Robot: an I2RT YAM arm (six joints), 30 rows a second.
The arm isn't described. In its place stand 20 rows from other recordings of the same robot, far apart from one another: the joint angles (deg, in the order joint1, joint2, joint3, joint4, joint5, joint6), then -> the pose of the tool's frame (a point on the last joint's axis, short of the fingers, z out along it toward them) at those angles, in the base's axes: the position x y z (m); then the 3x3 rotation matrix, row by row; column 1 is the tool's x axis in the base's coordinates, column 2 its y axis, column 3 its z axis.
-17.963 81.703 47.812 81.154 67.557 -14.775 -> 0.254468 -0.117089 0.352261; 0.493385 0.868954 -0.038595; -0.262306 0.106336 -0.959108; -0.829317 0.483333 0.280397
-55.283 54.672 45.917 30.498 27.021 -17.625 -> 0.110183 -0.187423 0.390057; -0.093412 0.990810 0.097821; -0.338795 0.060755 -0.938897; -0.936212 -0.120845 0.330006
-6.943 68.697 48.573 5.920 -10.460 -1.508 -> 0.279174 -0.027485 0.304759; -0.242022 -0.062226 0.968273; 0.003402 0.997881 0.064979; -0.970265 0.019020 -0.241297
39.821 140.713 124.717 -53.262 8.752 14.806 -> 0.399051 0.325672 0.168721; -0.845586 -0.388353 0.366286; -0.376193 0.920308 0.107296; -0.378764 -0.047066 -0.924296
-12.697 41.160 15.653 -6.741 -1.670 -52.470 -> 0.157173 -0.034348 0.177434; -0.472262 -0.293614 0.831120; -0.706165 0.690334 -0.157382; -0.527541 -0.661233 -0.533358
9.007 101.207 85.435 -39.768 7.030 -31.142 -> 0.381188 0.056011 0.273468; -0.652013 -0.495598 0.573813; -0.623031 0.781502 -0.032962; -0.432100 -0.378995 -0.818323
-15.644 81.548 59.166 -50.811 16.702 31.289 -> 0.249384 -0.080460 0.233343; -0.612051 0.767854 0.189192; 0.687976 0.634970 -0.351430; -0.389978 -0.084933 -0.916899
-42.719 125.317 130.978 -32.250 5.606 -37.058 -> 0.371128 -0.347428 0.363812; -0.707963 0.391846 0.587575; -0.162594 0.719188 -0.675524; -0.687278 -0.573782 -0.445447
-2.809 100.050 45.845 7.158 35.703 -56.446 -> 0.326743 -0.036832 0.134501; -0.768215 -0.367694 0.524067; -0.639858 0.467421 -0.609999; -0.020667 -0.803939 -0.594352
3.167 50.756 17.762 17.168 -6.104 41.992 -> 0.195889 0.014630 0.205033; -0.307475 0.065429 0.949304; 0.649238 0.743775 0.159022; -0.695664 0.665220 -0.271171
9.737 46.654 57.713 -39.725 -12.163 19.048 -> 0.159575 0.034993 0.359178; -0.560327 -0.174206 0.809745; 0.227546 0.907639 0.352724; -0.796402 0.381895 -0.468935
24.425 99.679 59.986 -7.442 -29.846 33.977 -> 0.322798 0.166057 0.186566; -0.926127 -0.180082 0.331451; 0.111786 0.708190 0.697116; -0.360268 0.682669 -0.635743
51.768 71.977 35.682 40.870 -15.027 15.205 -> 0.165616 0.225134 0.276526; -0.193288 -0.899379 0.392118; 0.163974 0.364422 0.916684; -0.967343 0.241481 0.077036
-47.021 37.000 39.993 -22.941 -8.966 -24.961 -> 0.108573 -0.108377 0.307848; -0.473679 0.466470 0.747017; -0.103120 0.813000 -0.573060; -0.874640 -0.348478 -0.336998
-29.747 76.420 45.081 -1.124 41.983 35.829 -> 0.234098 -0.161209 0.240019; 0.124900 0.969114 0.212646; 0.429794 0.140324 -0.891956; -0.894247 0.202799 -0.398993
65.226 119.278 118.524 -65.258 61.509 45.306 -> 0.209377 0.379008 0.317424; -0.470721 0.072841 0.879270; -0.210715 0.958465 -0.192208; -0.856750 -0.275752 -0.435821
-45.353 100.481 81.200 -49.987 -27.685 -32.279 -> 0.262258 -0.241972 0.250141; -0.830384 0.083930 0.550834; 0.167735 0.980386 0.103481; -0.531345 0.178323 -0.828175
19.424 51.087 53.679 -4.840 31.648 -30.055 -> 0.195234 0.049039 0.385847; -0.137871 0.164409 0.976709; -0.500699 0.839271 -0.211952; -0.854571 -0.518260 -0.033392
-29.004 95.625 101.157 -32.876 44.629 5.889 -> 0.313382 -0.202335 0.413941; -0.308205 0.927342 0.212243; 0.254358 0.295310 -0.920920; -0.916685 -0.229846 -0.326893
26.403 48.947 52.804 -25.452 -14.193 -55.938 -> 0.164436 0.091383 0.348991; 0.341673 -0.628923 0.698366; -0.727048 0.293989 0.620461; -0.595534 -0.719741 -0.356809
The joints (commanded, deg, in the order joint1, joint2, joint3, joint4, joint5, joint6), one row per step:
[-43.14, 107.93, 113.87, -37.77, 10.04, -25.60]
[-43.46, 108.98, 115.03, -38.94, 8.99, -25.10]
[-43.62, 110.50, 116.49, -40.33, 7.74, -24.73]
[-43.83, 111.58, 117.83, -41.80, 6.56, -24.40]
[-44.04, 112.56, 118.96, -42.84, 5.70, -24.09]
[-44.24, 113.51, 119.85, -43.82, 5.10, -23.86]
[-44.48, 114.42, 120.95, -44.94, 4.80, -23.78]
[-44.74, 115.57, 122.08, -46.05, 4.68, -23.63]
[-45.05, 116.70, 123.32, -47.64, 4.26, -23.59]
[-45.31, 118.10, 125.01, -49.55, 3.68, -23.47]
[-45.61, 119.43, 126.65, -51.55, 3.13, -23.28]
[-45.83, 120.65, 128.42, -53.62, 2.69, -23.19]
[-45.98, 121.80, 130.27, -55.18, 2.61, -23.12]
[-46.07, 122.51, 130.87, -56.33, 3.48, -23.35]
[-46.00, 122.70, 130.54, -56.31, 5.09, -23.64]
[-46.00, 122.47, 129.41, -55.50, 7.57, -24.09]
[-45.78, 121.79, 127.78, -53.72, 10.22, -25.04]
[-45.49, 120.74, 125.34, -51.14, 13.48, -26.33]
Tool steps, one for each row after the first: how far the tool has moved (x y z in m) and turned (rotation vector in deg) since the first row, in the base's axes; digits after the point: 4 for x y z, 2 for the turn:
[0.0013, -0.0036, -0.0028, 1.38, 0.04, 0.30]
[0.0047, -0.0076, -0.0078, 3.07, 0.37, 0.98]
[0.0063, -0.0103, -0.0105, 4.56, 0.56, 1.55]
[0.0077, -0.0131, -0.0130, 5.70, 0.65, 1.85]
[0.0090, -0.0160, -0.0165, 6.80, 1.00, 1.98]
[0.0095, -0.0190, -0.0189, 7.63, 1.46, 1.91]
[0.0106, -0.0228, -0.0229, 8.57, 2.09, 1.62]
[0.0109, -0.0263, -0.0269, 9.83, 2.91, 1.56]
[0.0120, -0.0298, -0.0310, 11.32, 3.69, 1.63]
[0.0124, -0.0331, -0.0350, 12.89, 4.47, 1.57]
[0.0126, -0.0356, -0.0376, 14.25, 5.25, 1.56]
[0.0133, -0.0380, -0.0386, 14.95, 5.74, 1.38]
[0.0132, -0.0397, -0.0424, 15.36, 7.12, 0.70]
[0.0135, -0.0406, -0.0456, 14.83, 8.37, -0.30]
[0.0126, -0.0418, -0.0487, 13.53, 9.83, -1.91]
[0.0126, -0.0416, -0.0497, 11.29, 11.06, -3.12]
[0.0124, -0.0408, -0.0512, 8.42, 12.54, -4.56]

